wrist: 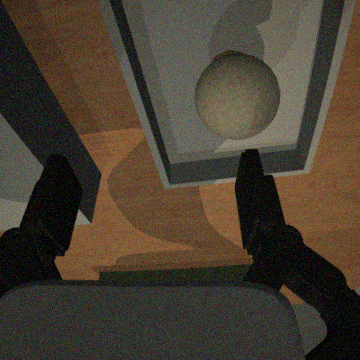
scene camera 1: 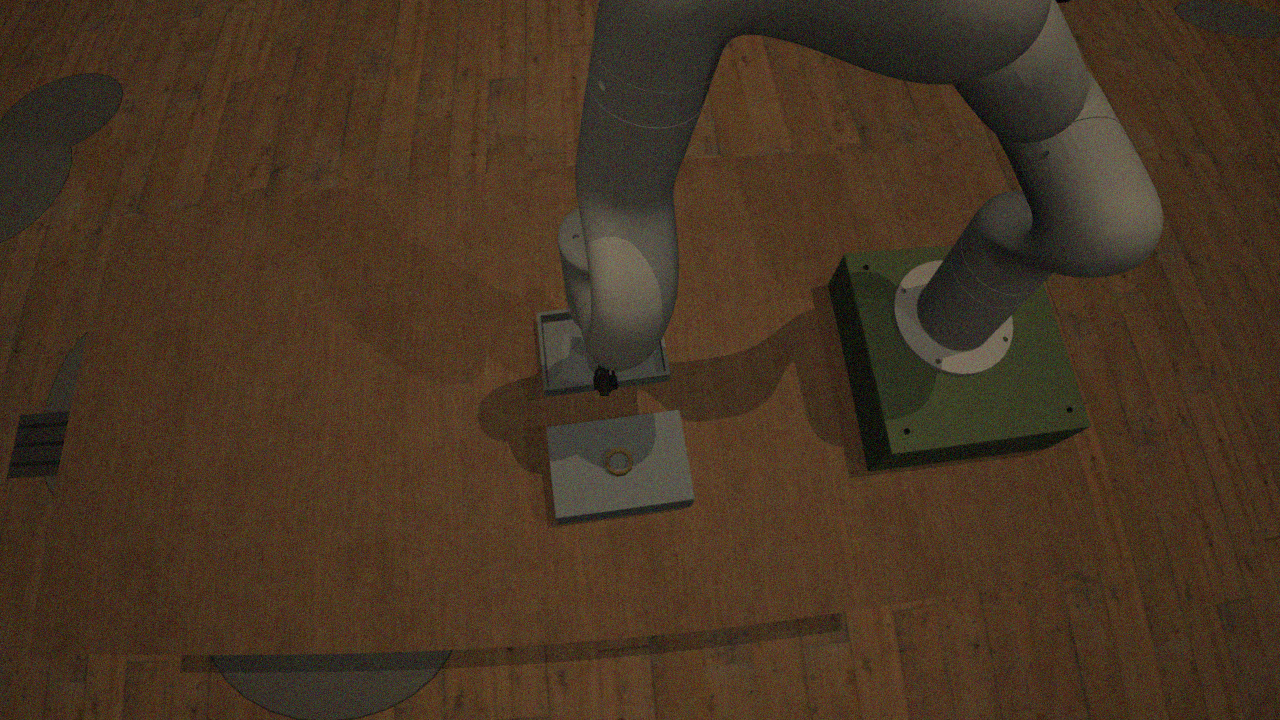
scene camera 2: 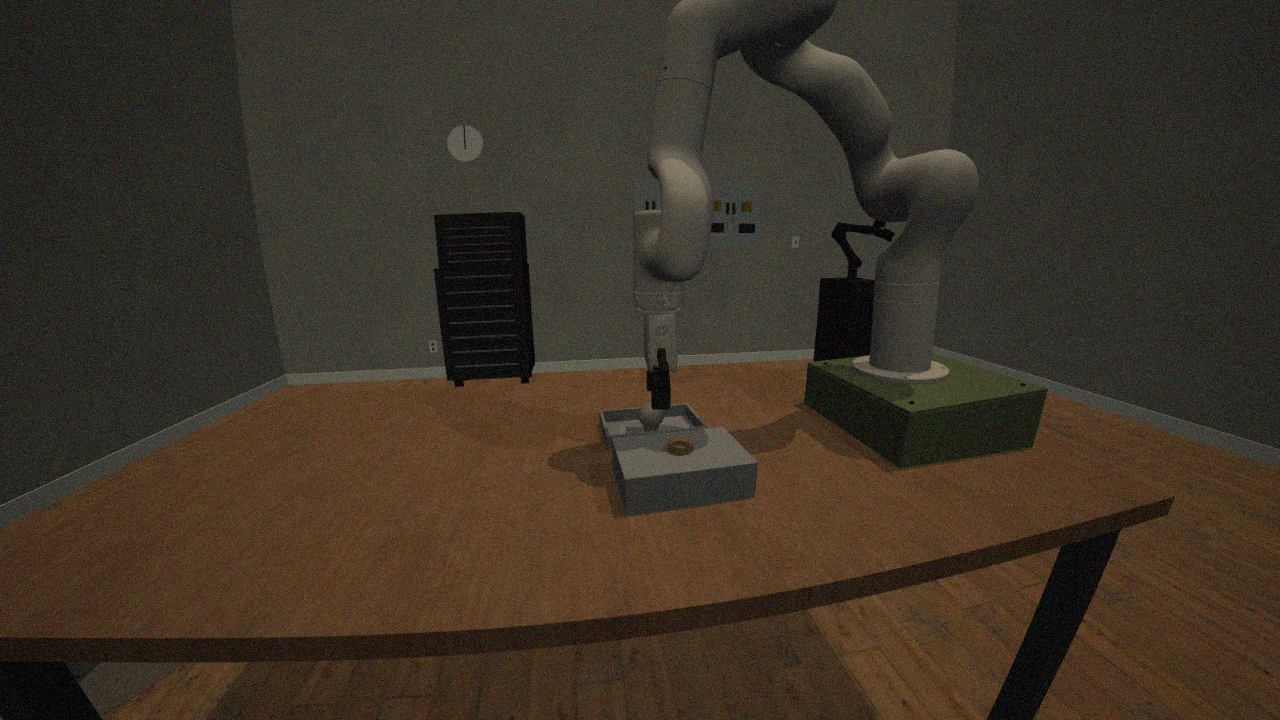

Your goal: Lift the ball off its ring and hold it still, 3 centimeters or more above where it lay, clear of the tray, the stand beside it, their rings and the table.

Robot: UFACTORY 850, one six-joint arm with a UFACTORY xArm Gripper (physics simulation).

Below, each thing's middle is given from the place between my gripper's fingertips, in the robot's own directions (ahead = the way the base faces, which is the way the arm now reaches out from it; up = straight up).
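My gripper: 50 mm above the pale ball (wrist: pixel 236 96), 50 mm to the left of it, 10 mm past it. Shallow grey tray (wrist: pixel 161 57), from my hand: 70 mm below, 10 mm behind, 50 mm to the right. Grey stand (scene camera 1: pixel 617 467), from my hand: 50 mm below, 20 mm ahead, 150 mm to the left.
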